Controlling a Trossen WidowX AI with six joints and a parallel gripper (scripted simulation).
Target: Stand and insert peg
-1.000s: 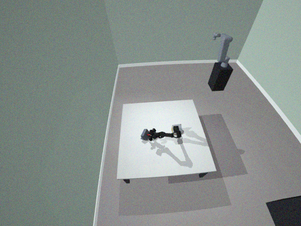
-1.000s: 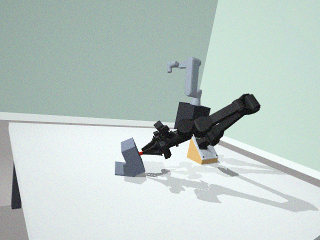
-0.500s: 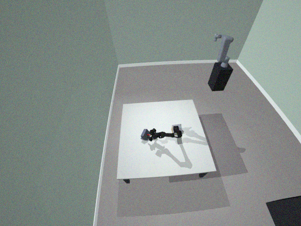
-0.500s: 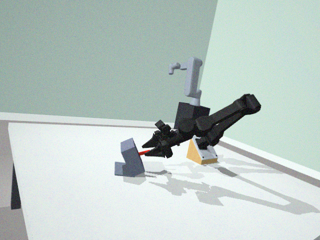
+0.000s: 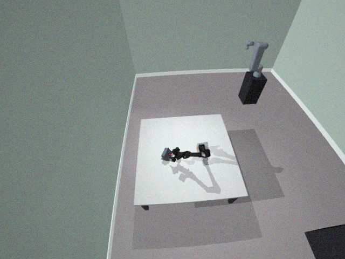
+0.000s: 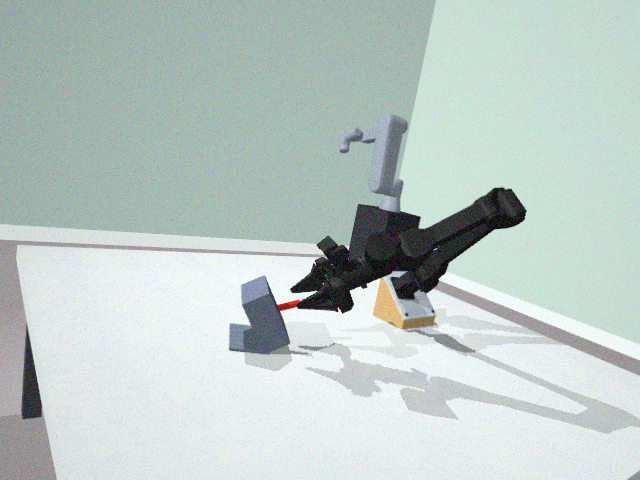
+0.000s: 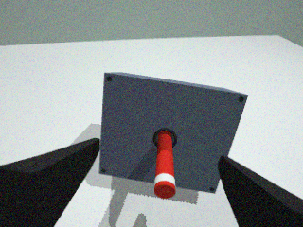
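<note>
My gripper tip is now 10 mm past the red peg and 10 mm above it. The rest, counted from my gripper tip: grey sloped panel 40 mm below, 40 mm ahead, 30 mm to the right.
</note>
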